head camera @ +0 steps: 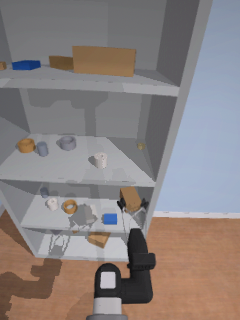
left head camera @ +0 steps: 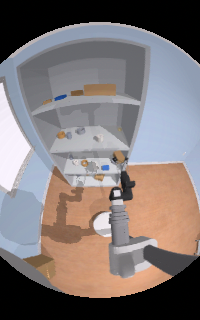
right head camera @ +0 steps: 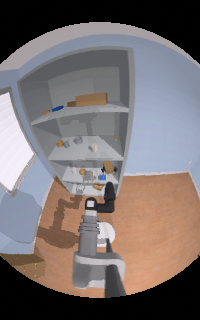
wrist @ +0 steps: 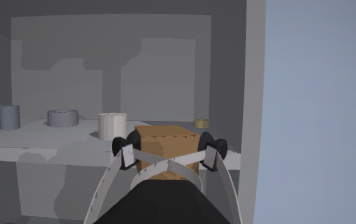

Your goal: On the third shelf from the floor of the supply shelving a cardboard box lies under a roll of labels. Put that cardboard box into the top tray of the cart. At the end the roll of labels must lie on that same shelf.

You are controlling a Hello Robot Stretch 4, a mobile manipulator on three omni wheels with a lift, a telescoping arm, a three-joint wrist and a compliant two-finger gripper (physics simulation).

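A small brown cardboard box (head camera: pixel 130 195) (left head camera: pixel 119 156) (right head camera: pixel 108 166) (wrist: pixel 167 145) is between the fingertips of my gripper (head camera: pixel 133 204) (left head camera: pixel 120 159) (right head camera: pixel 109 170) (wrist: pixel 170 143). The gripper is shut on it and holds it in front of the supply shelving, near the right side and outside the front edge of the third shelf (head camera: pixel 60 169) (wrist: pixel 45 139). A white roll, which looks like the roll of labels (head camera: pixel 101 160) (left head camera: pixel 99 138) (right head camera: pixel 94 147) (wrist: pixel 112 126), stands upright on that shelf, left of the box and apart from it. The cart does not show in these views.
The third shelf also holds an orange ring (head camera: pixel 26 145), a grey-blue cylinder (head camera: pixel 42 149), a grey ring (head camera: pixel 68 143) and a small yellowish roll (head camera: pixel 141 146) (wrist: pixel 201 123). A blue box (head camera: pixel 110 219) lies on the shelf below. The shelving's right side panel (wrist: pixel 254 100) stands close by.
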